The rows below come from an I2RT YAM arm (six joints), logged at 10 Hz.
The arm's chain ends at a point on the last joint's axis. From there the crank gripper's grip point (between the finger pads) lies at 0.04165 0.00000 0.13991 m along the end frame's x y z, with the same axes.
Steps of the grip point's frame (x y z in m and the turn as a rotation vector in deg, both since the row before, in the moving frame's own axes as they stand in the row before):
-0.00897 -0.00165 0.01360 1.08 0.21 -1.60
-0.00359 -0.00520 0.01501 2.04 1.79 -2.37
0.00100 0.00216 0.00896 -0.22 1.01 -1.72
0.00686 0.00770 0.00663 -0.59 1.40 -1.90
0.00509 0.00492 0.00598 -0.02 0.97 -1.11
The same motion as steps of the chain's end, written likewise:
-0.00943 0.00216 0.01379 1.08 0.21 -1.60
-0.00780 0.00157 0.01650 2.04 1.79 -2.37
-0.00145 0.00291 0.00971 -0.22 1.01 -1.72
0.00345 0.00770 0.00769 -0.59 1.40 -1.90
0.00273 0.00570 0.00670 -0.02 0.97 -1.11

